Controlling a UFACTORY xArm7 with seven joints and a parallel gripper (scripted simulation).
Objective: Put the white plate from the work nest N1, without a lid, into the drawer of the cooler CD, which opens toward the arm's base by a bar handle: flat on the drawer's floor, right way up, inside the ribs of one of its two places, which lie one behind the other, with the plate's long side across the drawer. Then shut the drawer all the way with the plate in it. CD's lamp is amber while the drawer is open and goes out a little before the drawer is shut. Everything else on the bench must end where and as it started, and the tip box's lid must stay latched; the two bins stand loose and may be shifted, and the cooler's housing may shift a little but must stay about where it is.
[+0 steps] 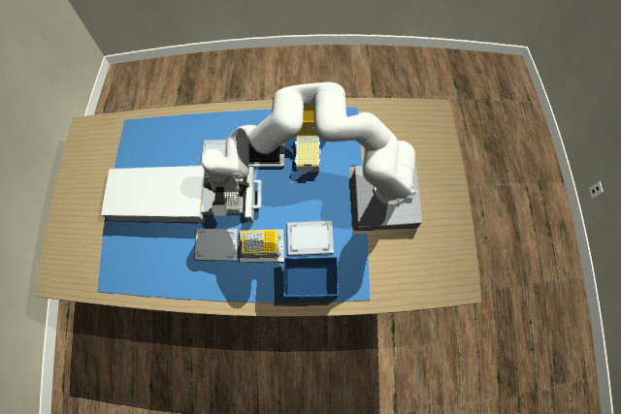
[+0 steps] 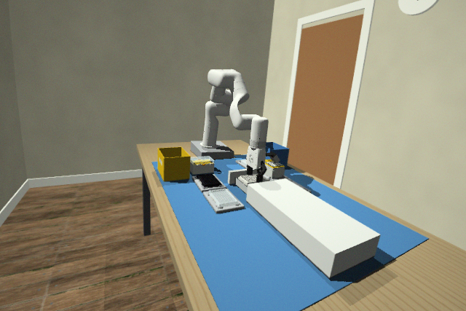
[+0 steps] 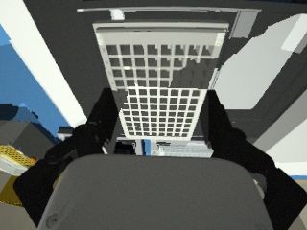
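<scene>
My hand is 40 mm above the drawer and 30 mm short of it. Also, from my hand: grey nest 190 mm to the left, 60 mm below, 30 mm ahead; white plate 10 mm below; yellow tip box 160 mm to the left, 150 mm behind, 10 mm below.
</scene>
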